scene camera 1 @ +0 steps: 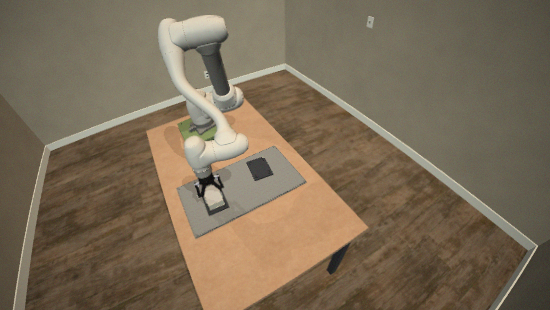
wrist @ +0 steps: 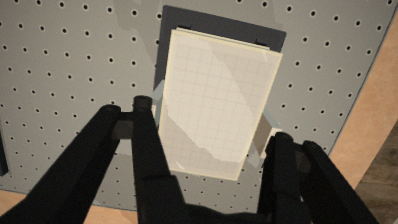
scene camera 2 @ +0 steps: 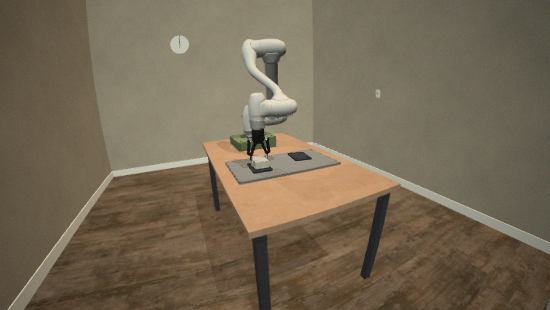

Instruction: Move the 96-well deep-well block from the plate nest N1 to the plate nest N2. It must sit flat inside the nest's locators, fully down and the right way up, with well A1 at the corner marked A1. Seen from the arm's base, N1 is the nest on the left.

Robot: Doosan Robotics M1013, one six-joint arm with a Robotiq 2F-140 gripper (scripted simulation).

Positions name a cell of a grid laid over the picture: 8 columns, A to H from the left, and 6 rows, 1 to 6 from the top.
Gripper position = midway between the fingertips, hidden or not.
In view: the gripper (wrist: E3) and a white 96-well deep-well block (wrist: E3).
